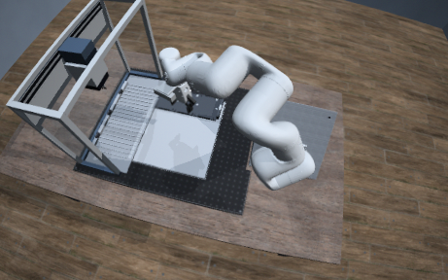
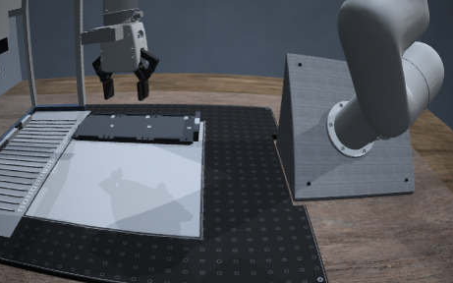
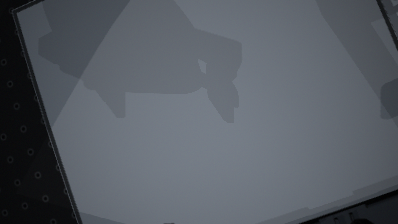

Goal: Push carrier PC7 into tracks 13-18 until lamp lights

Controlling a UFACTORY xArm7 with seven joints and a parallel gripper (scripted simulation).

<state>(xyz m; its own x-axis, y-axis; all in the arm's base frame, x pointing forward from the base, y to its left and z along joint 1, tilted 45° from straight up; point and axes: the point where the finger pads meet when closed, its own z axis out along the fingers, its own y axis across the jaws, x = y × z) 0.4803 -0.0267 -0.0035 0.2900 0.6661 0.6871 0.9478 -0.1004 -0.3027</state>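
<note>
My hand is 140 mm above the pale grey sheet and 40 mm to the right of it. Round my hand: carrier PC7: 120 mm below, 110 mm to the right, 20 mm ahead.
</note>
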